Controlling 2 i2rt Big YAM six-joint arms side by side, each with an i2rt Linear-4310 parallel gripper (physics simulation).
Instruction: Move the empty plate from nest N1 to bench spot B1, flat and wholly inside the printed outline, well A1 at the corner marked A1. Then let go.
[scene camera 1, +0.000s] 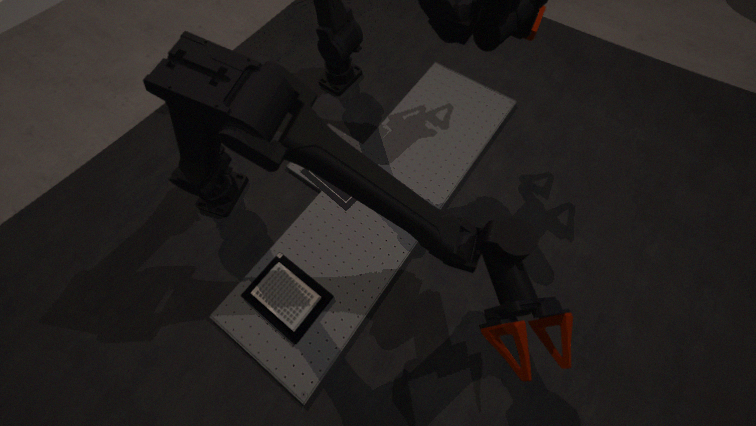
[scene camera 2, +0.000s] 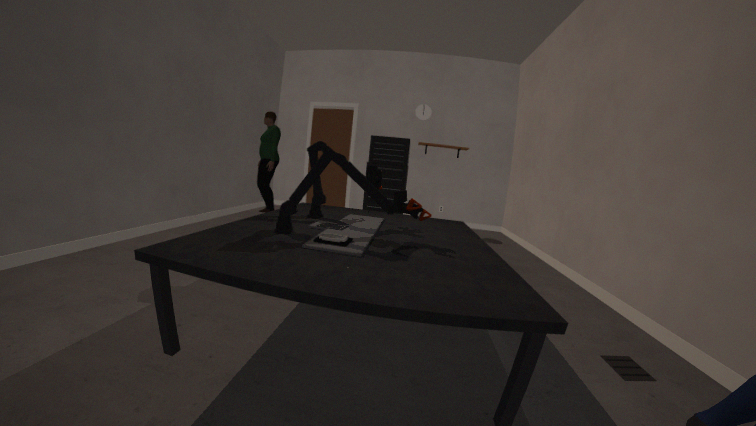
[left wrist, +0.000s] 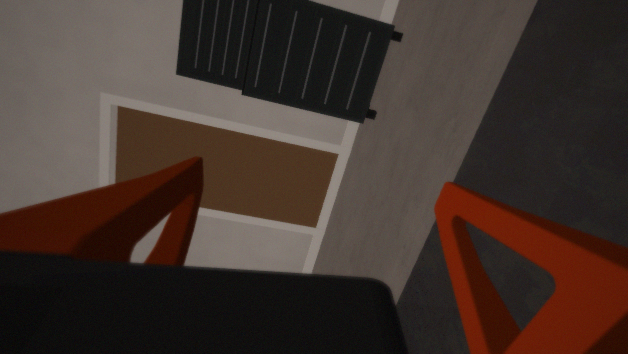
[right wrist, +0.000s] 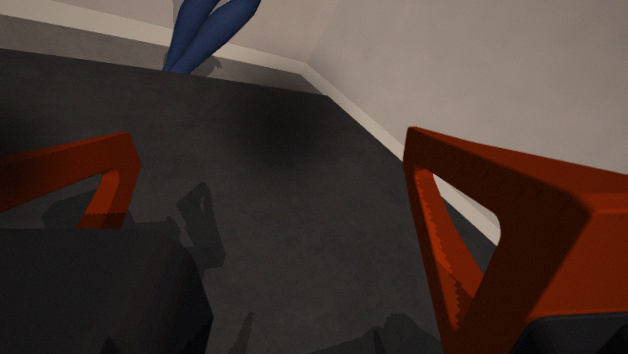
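Observation:
The pale plate with a grid of wells lies in a black nest at the lower left of scene camera 1. A small white mark shows at the nest's top corner. A printed outline shows in part at the board's middle; my right arm hides the rest. Its lettering cannot be read. My right gripper is open and empty, raised above the table to the right of the board. My left gripper is open and empty, far from the plate; scene camera 1 shows part of it at the top.
A perforated light board lies on the dark table, with the nest on its near end. My right arm's long link crosses above the board's middle. A person stands behind the table, and another person's blue legs show in the right wrist view.

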